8 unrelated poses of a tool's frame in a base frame.
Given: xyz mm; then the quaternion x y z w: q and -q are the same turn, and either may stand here.
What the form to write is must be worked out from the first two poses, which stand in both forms.
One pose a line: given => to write
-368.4 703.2 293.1 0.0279 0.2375 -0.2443 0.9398 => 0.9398 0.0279 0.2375 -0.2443 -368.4 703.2 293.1
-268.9 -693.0 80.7 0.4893 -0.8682 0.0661 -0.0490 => 0.0490 -0.4893 0.8682 -0.0661 -268.9 -693.0 80.7
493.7 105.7 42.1 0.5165 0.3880 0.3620 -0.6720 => 0.6720 -0.5165 -0.3880 -0.3620 493.7 105.7 42.1
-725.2 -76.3 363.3 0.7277 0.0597 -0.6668 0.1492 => 0.1492 0.7277 0.0597 -0.6668 -725.2 -76.3 363.3
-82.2 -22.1 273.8 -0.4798 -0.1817 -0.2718 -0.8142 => 0.8142 0.4798 0.1817 0.2718 -82.2 -22.1 273.8
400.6 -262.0 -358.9 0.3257 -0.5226 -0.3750 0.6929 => 0.6929 0.3257 -0.5226 -0.3750 400.6 -262.0 -358.9
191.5 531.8 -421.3 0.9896 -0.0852 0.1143 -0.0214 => 0.0214 -0.9896 0.0852 -0.1143 191.5 531.8 -421.3
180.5 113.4 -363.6 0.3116 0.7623 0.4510 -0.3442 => 0.3442 -0.3116 -0.7623 -0.4510 180.5 113.4 -363.6
